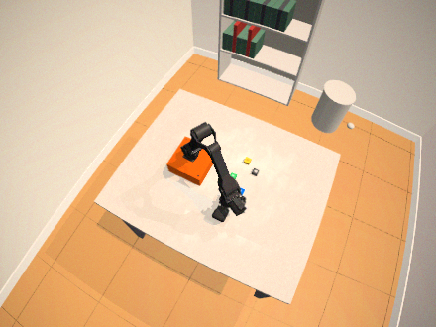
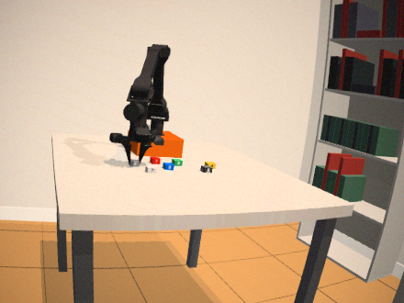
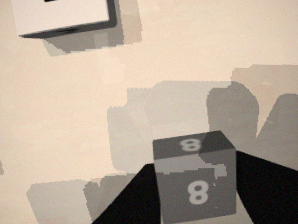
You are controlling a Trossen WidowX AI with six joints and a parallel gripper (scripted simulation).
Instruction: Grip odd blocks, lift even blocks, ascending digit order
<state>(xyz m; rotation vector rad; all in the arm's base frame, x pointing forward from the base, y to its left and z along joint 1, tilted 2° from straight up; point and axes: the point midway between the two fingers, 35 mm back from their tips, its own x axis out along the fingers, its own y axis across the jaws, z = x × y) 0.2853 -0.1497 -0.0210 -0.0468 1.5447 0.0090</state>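
Now: gripper tip right at the grey block. Round my gripper tip: green block 50 mm behind, 170 mm to the left; then blue block 20 mm ahead, 120 mm to the left; then red block 60 mm behind, 90 mm to the left.
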